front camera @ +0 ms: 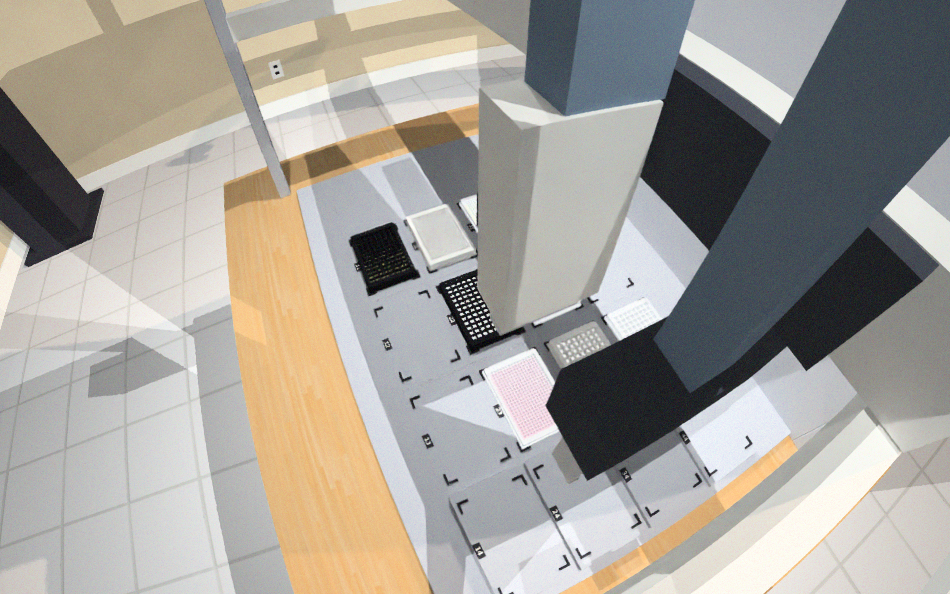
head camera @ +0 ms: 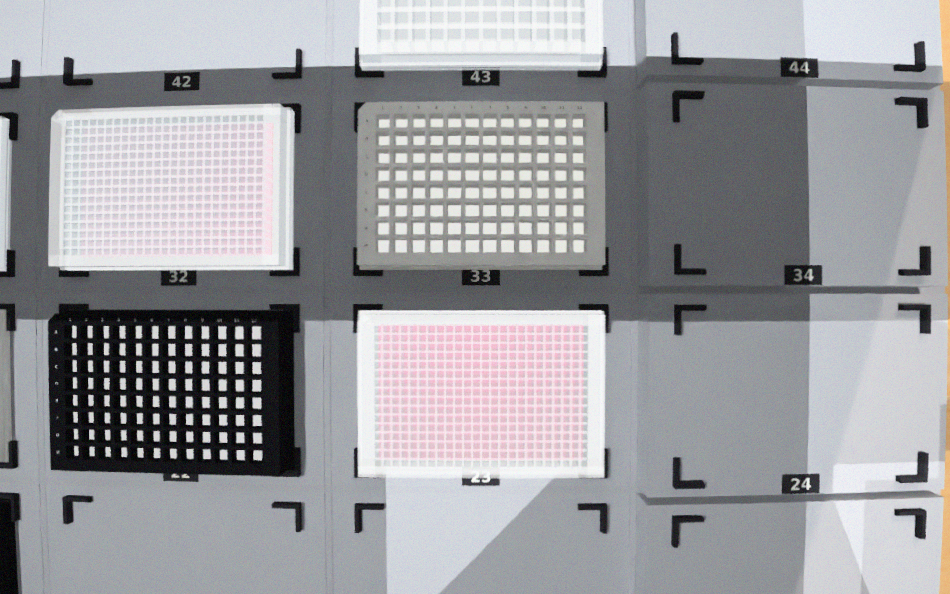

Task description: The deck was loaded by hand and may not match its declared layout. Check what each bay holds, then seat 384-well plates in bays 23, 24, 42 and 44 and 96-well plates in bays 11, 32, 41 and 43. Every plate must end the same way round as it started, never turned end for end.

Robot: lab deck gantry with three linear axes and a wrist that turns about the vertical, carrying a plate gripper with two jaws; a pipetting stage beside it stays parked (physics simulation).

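Frame: origin at the robot's base, x left, y back, z up, level; metres.
Seen in the pictures: robot's base, origin of the base link: (front camera: 350, 241).
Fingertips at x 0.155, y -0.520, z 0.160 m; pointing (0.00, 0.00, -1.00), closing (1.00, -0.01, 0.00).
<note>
Offsets run from my fingertips to a thing's top centre.
A pink 384-well plate {dx -0.005, dy +0.128, dz -0.146 m} (front camera: 525, 399) (head camera: 482, 395) sits in bay 23. A pale pink 384-well plate {dx +0.102, dy +0.292, dz -0.146 m} (front camera: 558, 313) (head camera: 168, 185) sits in bay 32, mostly hidden in the front view. A black 96-well plate {dx -0.005, dy +0.292, dz -0.145 m} (front camera: 463, 304) (head camera: 164, 392) is in bay 22, a grey-looking 96-well plate {dx +0.102, dy +0.128, dz -0.145 m} (front camera: 580, 343) (head camera: 482, 183) in bay 33, and a white 96-well plate {dx +0.209, dy +0.128, dz -0.145 m} (front camera: 634, 317) (head camera: 482, 24) in bay 43. Bays 24, 34, 42 and 44 show no plate in the head view. My gripper (front camera: 630, 434) is raised over the deck, open and empty; one jaw is hidden.
A black plate {dx -0.112, dy +0.456, dz -0.145 m} (front camera: 383, 257) sits in bay 11, a pale plate {dx -0.005, dy +0.456, dz -0.145 m} (front camera: 441, 236) in bay 21, and a partly hidden pale plate {dx +0.102, dy +0.456, dz -0.146 m} (front camera: 469, 208) in bay 31. The pale pipetting stage (front camera: 560, 217) blocks part of the front view. Black corner marks outline the bays.
</note>
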